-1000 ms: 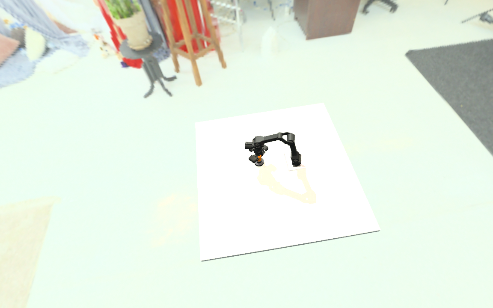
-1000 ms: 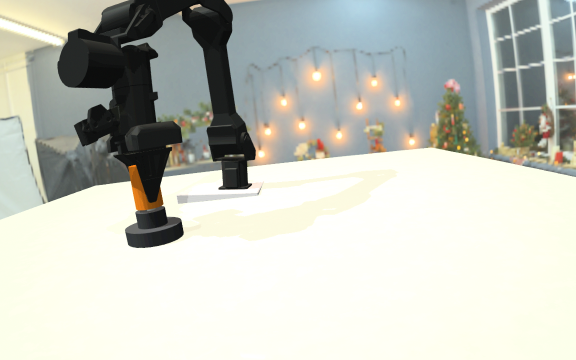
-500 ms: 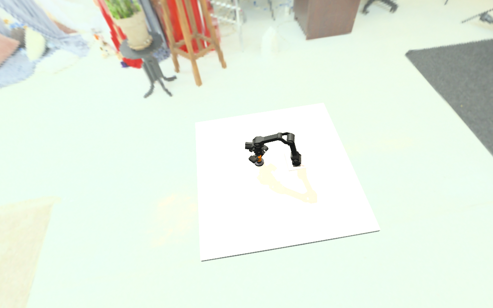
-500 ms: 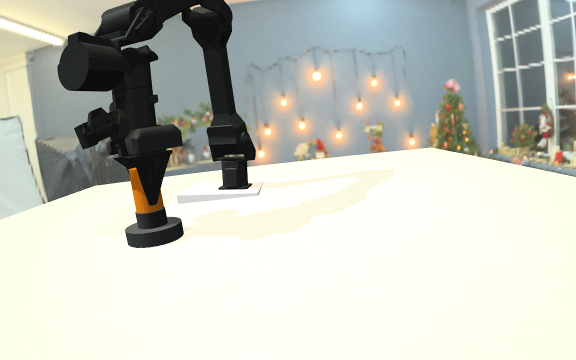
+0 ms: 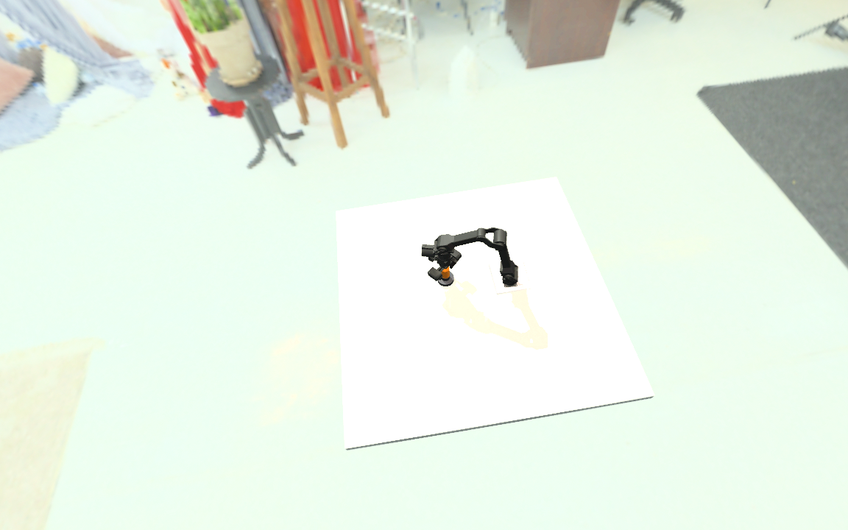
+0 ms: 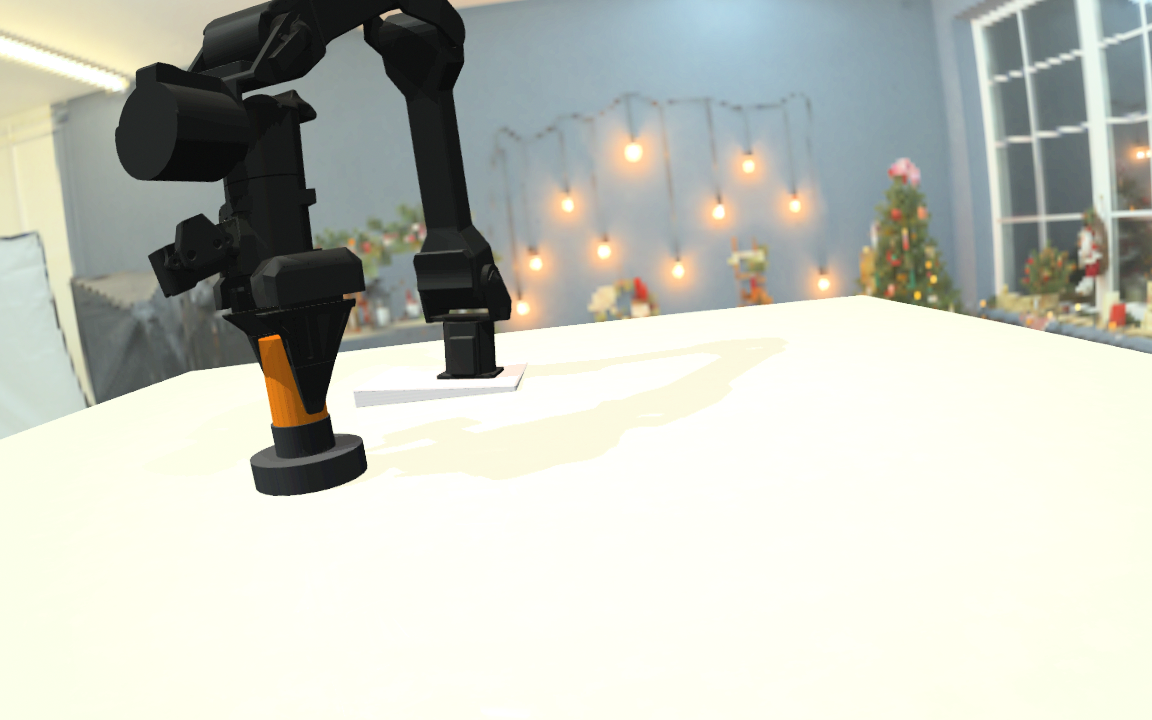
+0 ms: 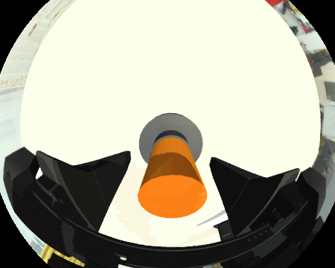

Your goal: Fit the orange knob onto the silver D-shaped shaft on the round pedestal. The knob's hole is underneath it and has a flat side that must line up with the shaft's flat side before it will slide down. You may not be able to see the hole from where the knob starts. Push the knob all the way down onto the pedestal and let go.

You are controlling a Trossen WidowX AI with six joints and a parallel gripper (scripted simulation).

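My gripper tip is now 2 cm above the pedestal. Round my gripper tip: orange knob: 3 cm above.
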